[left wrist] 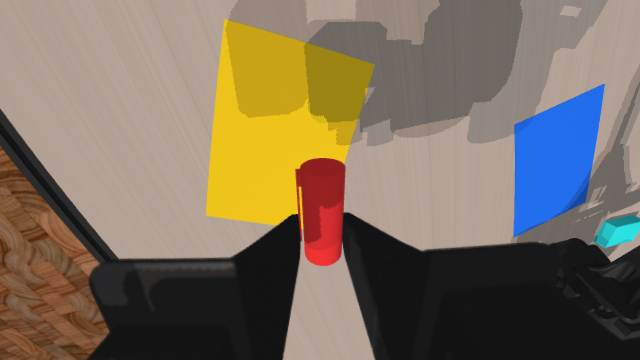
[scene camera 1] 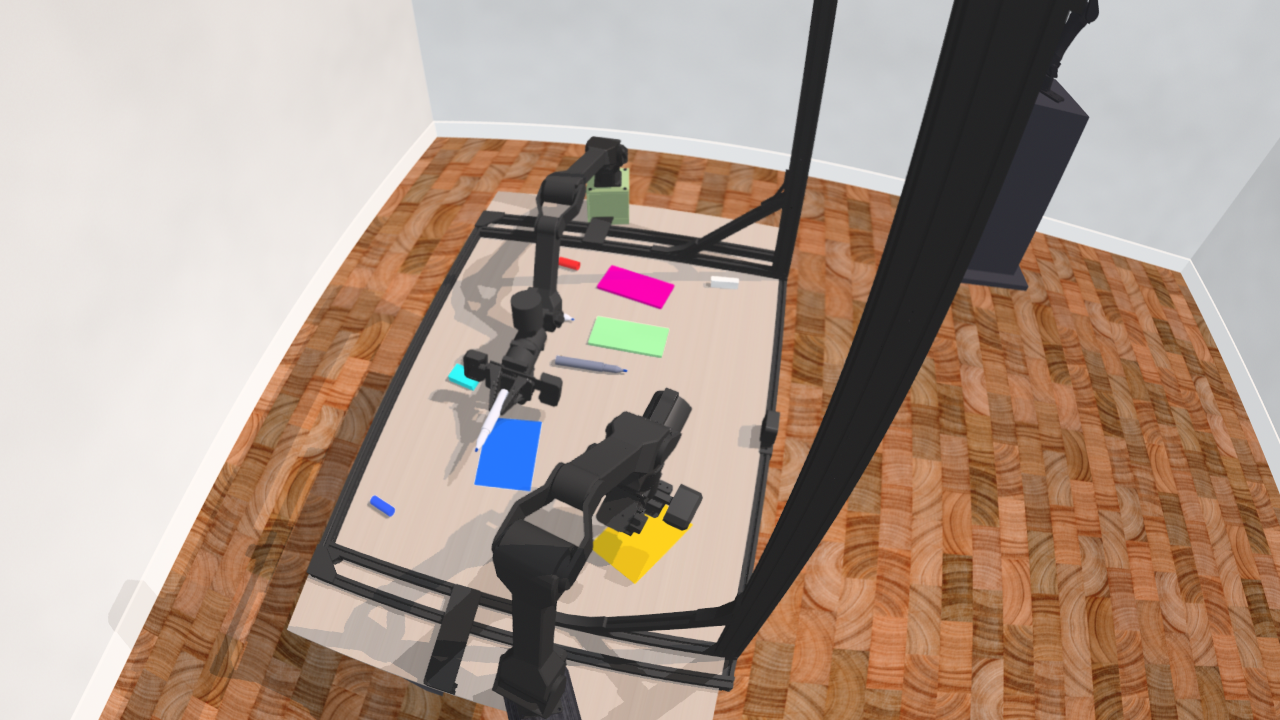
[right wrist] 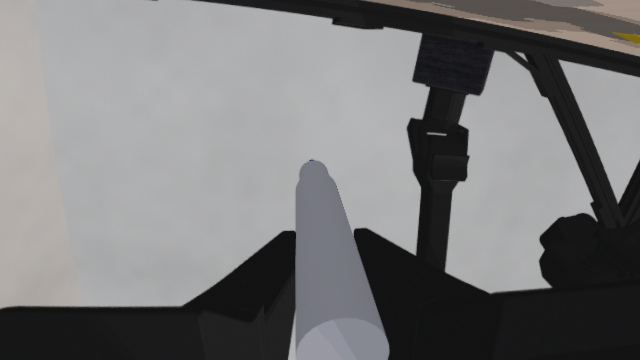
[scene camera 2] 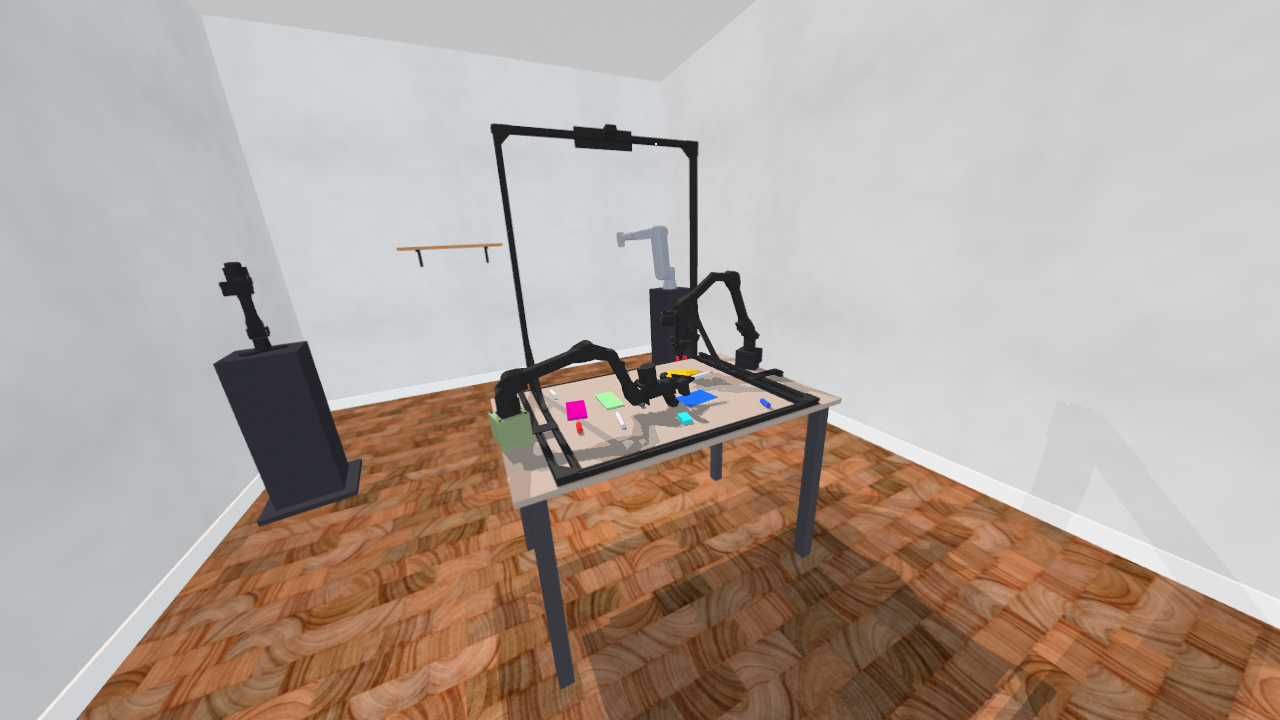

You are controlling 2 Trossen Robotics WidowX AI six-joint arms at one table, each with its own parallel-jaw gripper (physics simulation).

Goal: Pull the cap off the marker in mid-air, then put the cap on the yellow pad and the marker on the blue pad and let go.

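Frame: origin at the left arm's base, x ahead, y down, z left, level; millimetres.
Seen in the pictures: left gripper, fingertip midpoint: (left wrist: 320, 221) (scene camera 2: 679, 359); right gripper, fingertip midpoint: (scene camera 1: 495, 412) (right wrist: 325, 243) (scene camera 2: 693, 377); left arm's base at its link origin: (scene camera 1: 537, 695) (right wrist: 449, 86) (scene camera 2: 749, 349); right arm's base at its link origin: (scene camera 1: 608, 179) (scene camera 2: 508, 413).
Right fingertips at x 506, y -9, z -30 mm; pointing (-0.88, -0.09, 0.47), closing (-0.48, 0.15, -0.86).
Pixels of each thing's top centre, then the offset from my right fingertips to it.
- red cap at its top centre: (left wrist: 324, 227) (scene camera 2: 681, 355) dx -226, dy +0, dz -189 mm
- yellow pad at its top centre: (left wrist: 282, 145) (scene camera 1: 640, 535) (scene camera 2: 682, 373) dx -245, dy +96, dz -196 mm
- white marker at its top centre: (right wrist: 315, 239) (scene camera 1: 489, 417) (scene camera 2: 697, 373) dx -18, dy -12, dz +11 mm
- blue pad at its top centre: (left wrist: 556, 169) (scene camera 1: 508, 452) (scene camera 2: 695, 397) dx -26, dy +96, dz -4 mm
- cyan block at its top centre: (scene camera 1: 464, 374) (left wrist: 625, 234) (scene camera 2: 684, 416) dx +163, dy +82, dz +58 mm
- grey marker at its top centre: (scene camera 1: 591, 362) dx +126, dy +78, dz -196 mm
- green pad at its top centre: (scene camera 1: 628, 335) (scene camera 2: 608, 399) dx +183, dy +89, dz -285 mm
- magenta pad at its top centre: (scene camera 1: 635, 285) (scene camera 2: 576, 408) dx +317, dy +89, dz -335 mm
- red block at its top centre: (scene camera 1: 568, 260) dx +421, dy +76, dz -207 mm
- white block at its top centre: (scene camera 1: 725, 279) dx +274, dy +75, dz -524 mm
My left gripper (scene camera 1: 646, 510) (scene camera 2: 682, 351) (left wrist: 320, 221) is shut on the red cap (scene camera 2: 682, 359) (left wrist: 324, 210) and holds it above the table beside or over the yellow pad (scene camera 1: 640, 562) (left wrist: 260, 165). The cap is apart from the marker and hidden in scene camera 1. My right gripper (scene camera 1: 505, 386) (right wrist: 325, 243) is shut on the white marker (scene camera 1: 490, 422) (scene camera 2: 705, 375) (right wrist: 325, 270), whose bare blue tip points away from the fingers. The marker hangs tilted above the table, its tip near the left edge of the blue pad (scene camera 1: 512, 458) (scene camera 2: 698, 397) (left wrist: 552, 160).
A cyan block (scene camera 1: 461, 377) (left wrist: 617, 231) lies by the right gripper, and a blue one (scene camera 1: 382, 506) at the lower left. A grey marker (scene camera 1: 590, 365), green pad (scene camera 1: 628, 336), magenta pad (scene camera 1: 635, 286), red block (scene camera 1: 569, 263) and white block (scene camera 1: 724, 282) lie farther back. A black frame rings the table.
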